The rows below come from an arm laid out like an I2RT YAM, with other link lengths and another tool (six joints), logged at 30 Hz.
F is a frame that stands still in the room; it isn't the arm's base.
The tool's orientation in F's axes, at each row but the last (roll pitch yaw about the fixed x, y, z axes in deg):
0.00, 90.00, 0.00
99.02, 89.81, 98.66
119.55, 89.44, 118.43
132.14, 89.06, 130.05
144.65, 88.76, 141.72
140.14, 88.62, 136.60
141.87, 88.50, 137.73
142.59, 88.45, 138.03
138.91, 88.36, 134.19
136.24, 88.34, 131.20
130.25, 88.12, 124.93
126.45, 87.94, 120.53
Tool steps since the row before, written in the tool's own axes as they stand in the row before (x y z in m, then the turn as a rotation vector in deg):
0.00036, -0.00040, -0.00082, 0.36, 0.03, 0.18
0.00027, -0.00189, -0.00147, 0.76, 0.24, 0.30
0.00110, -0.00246, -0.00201, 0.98, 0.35, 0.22
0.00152, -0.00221, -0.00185, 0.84, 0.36, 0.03
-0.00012, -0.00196, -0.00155, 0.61, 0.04, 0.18
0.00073, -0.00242, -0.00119, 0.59, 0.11, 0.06
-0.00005, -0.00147, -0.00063, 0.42, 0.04, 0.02
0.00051, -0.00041, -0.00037, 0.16, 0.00, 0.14
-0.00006, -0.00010, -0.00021, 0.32, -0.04, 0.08
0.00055, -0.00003, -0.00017, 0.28, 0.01, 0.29
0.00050, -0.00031, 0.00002, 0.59, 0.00, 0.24
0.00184, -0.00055, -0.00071, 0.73, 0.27, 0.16
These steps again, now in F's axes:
-0.00082, -0.00040, -0.00036, 0.18, 0.03, -0.36
-0.00148, -0.00188, -0.00028, 0.30, 0.24, -0.76
-0.00206, -0.00241, -0.00111, 0.22, 0.35, -0.98
-0.00195, -0.00212, -0.00153, 0.03, 0.37, -0.84
-0.00165, -0.00188, 0.00012, 0.17, 0.04, -0.61
-0.00135, -0.00233, -0.00075, 0.06, 0.12, -0.59
-0.00073, -0.00142, 0.00004, 0.01, 0.05, -0.42
-0.00041, -0.00037, -0.00051, 0.14, -0.01, -0.16
-0.00022, -0.00008, 0.00006, 0.07, -0.04, -0.32
-0.00018, 0.00000, -0.00055, 0.28, -0.01, -0.29
-0.00002, -0.00030, -0.00051, 0.23, -0.01, -0.59
-0.00080, -0.00042, -0.00184, 0.17, 0.27, -0.73

